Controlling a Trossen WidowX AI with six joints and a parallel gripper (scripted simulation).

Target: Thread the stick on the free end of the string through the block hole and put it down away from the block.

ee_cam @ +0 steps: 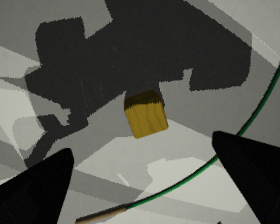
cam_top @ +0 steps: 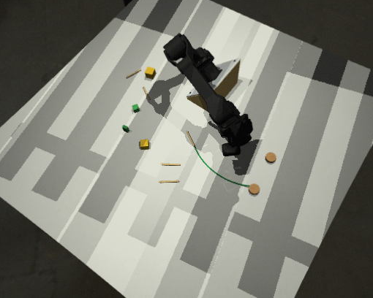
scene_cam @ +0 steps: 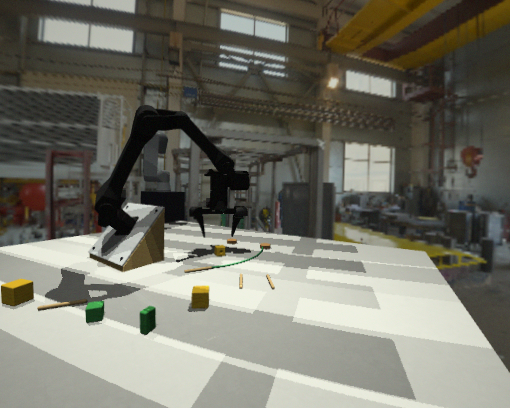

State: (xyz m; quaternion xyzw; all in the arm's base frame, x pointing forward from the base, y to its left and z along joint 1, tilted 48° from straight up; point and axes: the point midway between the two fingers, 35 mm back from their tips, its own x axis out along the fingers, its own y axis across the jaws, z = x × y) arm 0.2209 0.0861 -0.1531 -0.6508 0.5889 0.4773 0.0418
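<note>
Now: gripper tip 4 cm short of the thin wooden stick, 13 cm to the left of it and 6 cm above it. Also, from my gripper tip: yellow-brown block: 17 cm behind, 46 cm to the right, 4 cm below; then green cube: 2 cm ahead, 42 cm to the right, 5 cm below; then round wooden button: 11 cm ahead, 17 cm to the left, 6 cm below.
</note>
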